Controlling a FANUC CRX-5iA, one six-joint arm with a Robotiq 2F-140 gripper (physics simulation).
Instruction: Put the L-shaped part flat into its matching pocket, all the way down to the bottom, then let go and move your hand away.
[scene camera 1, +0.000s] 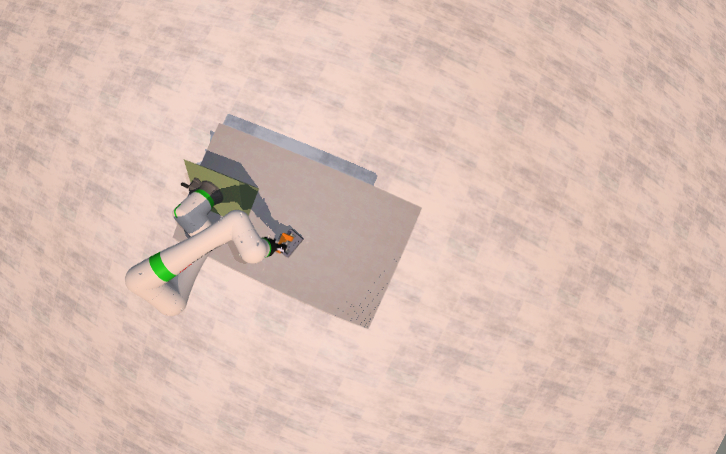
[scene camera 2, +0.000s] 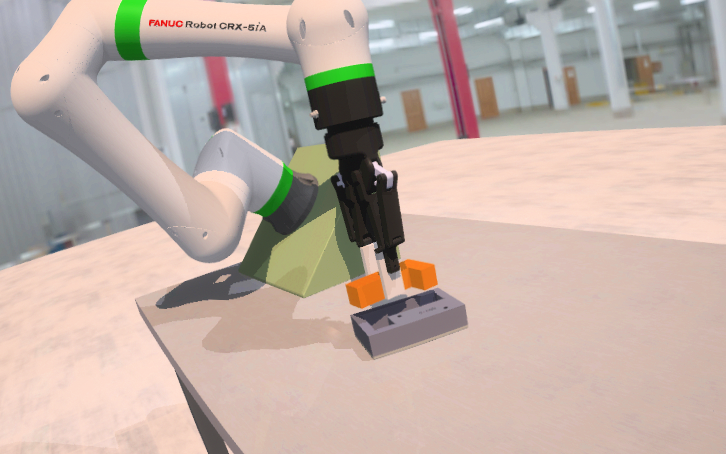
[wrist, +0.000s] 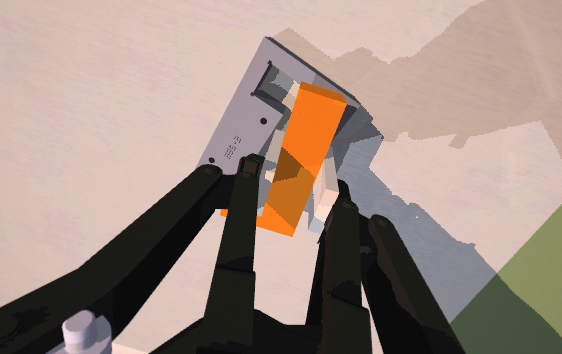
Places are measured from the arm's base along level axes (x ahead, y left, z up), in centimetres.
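Where they show: gripper, between the fingertips: (scene camera 1: 282, 243) (scene camera 2: 387, 293) (wrist: 298, 155); arm's base, origin of its link: (scene camera 1: 212, 191) (scene camera 2: 297, 205).
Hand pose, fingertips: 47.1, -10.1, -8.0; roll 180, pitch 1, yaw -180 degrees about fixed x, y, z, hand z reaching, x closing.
Each offset is from my fingertips to the top centre of the thing, as dx, dy, dz. Level surfaces: height alone.
The orange L-shaped part {+1.5, +0.1, +3.0} (scene camera 1: 286, 236) (scene camera 2: 366, 290) (wrist: 315, 125) is held in the air, roughly level, over the back side of the grey block {+2.7, +0.8, -2.3} (scene camera 1: 296, 244) (scene camera 2: 417, 333) (wrist: 232, 125). My gripper (scene camera 1: 281, 247) (scene camera 2: 382, 282) (wrist: 298, 155) is shut on the part's long leg, with pale finger pads on both sides. The block lies on the table with its pocket facing up. In the wrist view the part covers much of the pocket, one pocket end shows at the upper left, and the long leg looks turned slightly from the block's long edge. The part's short leg is mostly hidden behind a finger.
The green wedge-shaped stand (scene camera 1: 224, 175) (scene camera 2: 299, 267) (wrist: 530, 240) carries the arm's base behind the block. The table {dz -6.0} (scene camera 1: 348, 240) (scene camera 2: 562, 342) extends around the block, with its edge at the lower left in the second scene view. Arm shadows fall beside the block.
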